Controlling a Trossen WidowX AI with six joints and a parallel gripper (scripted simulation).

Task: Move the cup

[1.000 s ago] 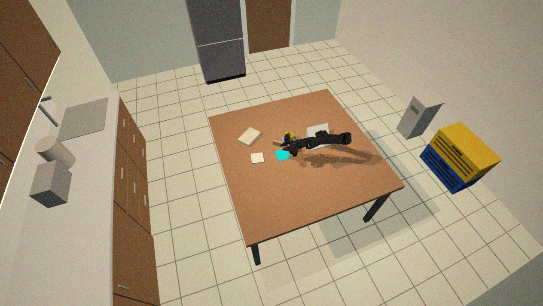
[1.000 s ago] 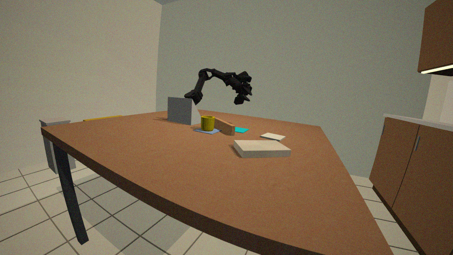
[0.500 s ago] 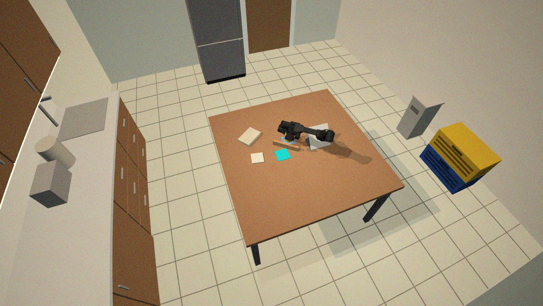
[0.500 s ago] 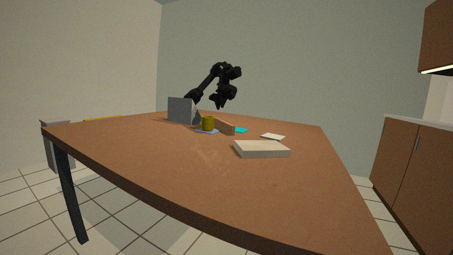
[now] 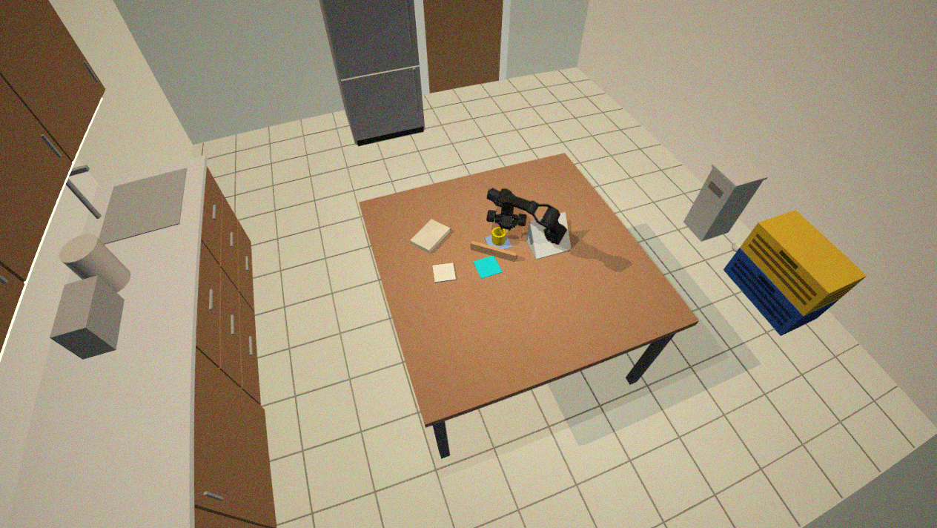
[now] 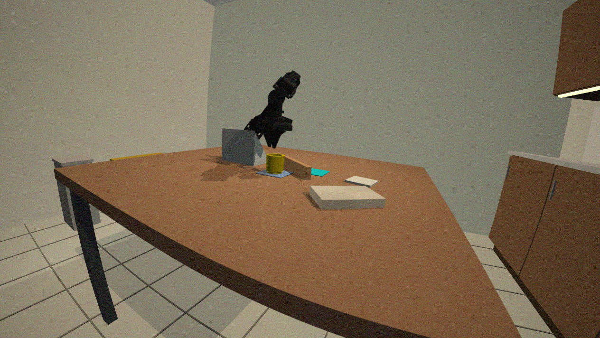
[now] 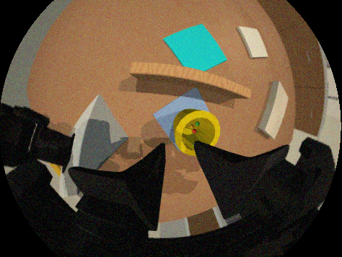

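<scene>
The yellow cup is 6 cm below my gripper tip, 2 cm to the right of it and 2 cm ahead of it. Round my gripper tip: low wooden bar: 9 cm ahead, 8 cm below, 4 cm to the left; cyan pad: 15 cm ahead, 10 cm to the left, 10 cm below; pale blue pad: 10 cm below, 3 cm ahead, 1 cm to the right.
</scene>
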